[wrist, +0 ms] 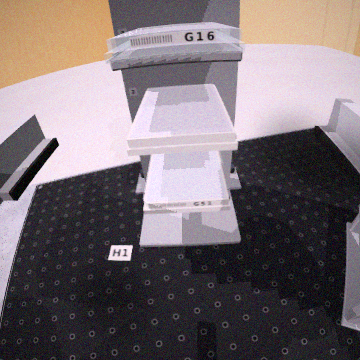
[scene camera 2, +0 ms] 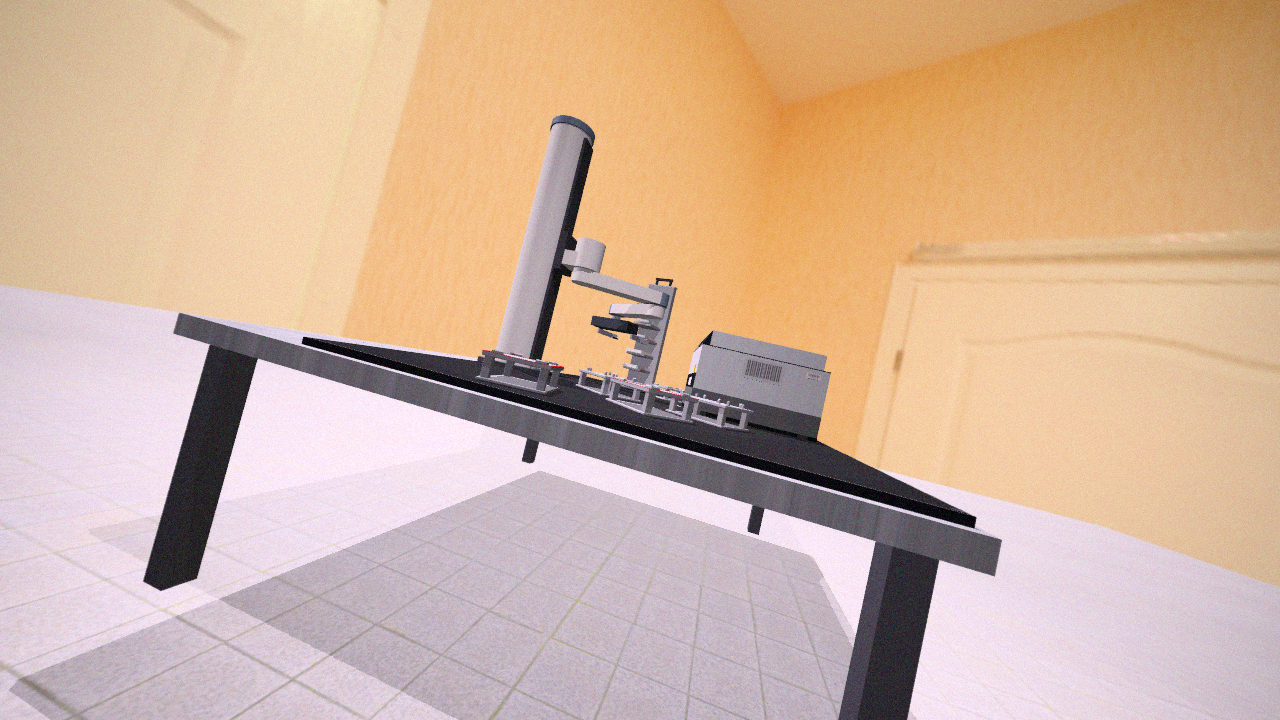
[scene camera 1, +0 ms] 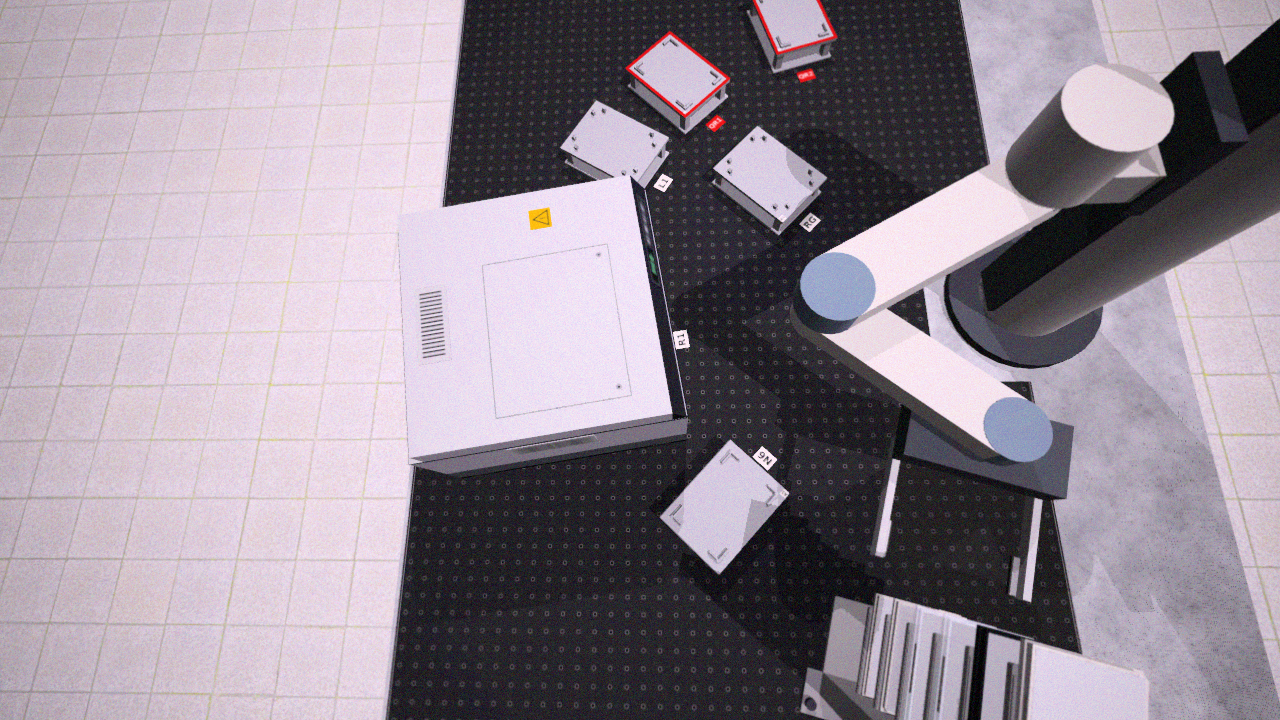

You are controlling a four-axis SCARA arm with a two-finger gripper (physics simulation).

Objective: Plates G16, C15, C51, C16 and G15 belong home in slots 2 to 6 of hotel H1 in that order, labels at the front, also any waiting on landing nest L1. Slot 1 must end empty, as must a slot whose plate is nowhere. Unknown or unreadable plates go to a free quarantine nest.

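My gripper is open and empty, its fingers spread wide in front of hotel H1. In the wrist view, a plate labelled G51 lies on the lowest shelf, label at the front. On the shelf above it, apparently slot 2, lies a white plate with no label on its front face. Above that, apparently in slot 3, a clear-edged plate labelled G16 has its label at the front. Higher slots are outside the wrist view; their labels cannot be read in scene camera 1.
Landing nest L1 and nest RG show no plate. Two red-rimmed nests stand farther up, without a visible plate. White device R1 stands at the left. A nest labelled N6 stands between R1 and the hotel.
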